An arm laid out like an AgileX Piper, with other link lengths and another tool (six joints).
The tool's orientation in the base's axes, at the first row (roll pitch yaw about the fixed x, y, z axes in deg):
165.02, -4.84, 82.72
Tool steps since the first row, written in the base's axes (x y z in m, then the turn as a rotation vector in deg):
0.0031, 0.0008, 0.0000, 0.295, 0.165, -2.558
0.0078, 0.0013, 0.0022, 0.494, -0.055, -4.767
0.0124, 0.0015, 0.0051, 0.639, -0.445, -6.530
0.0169, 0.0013, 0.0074, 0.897, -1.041, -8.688
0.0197, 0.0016, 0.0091, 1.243, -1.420, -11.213
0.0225, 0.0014, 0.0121, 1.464, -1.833, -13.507
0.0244, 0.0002, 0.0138, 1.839, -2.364, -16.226
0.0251, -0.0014, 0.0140, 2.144, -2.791, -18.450
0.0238, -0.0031, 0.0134, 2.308, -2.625, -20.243
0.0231, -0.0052, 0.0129, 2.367, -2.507, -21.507
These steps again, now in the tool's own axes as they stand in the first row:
0.0012, 0.0028, 0.0009, -0.015, -0.401, 2.549
0.0025, 0.0078, 0.0000, -0.394, -0.748, 4.718
0.0035, 0.0129, -0.0015, -0.910, -1.007, 6.435
0.0040, 0.0179, -0.0026, -1.649, -1.231, 8.552
0.0048, 0.0209, -0.0034, -2.193, -1.496, 11.057
0.0052, 0.0244, -0.0056, -2.767, -1.816, 13.304
0.0044, 0.0268, -0.0068, -3.473, -2.082, 15.995
0.0030, 0.0278, -0.0068, -4.045, -2.301, 18.197
0.0011, 0.0266, -0.0067, -4.011, -2.630, 19.975
-0.0011, 0.0261, -0.0065, -3.994, -2.917, 21.213

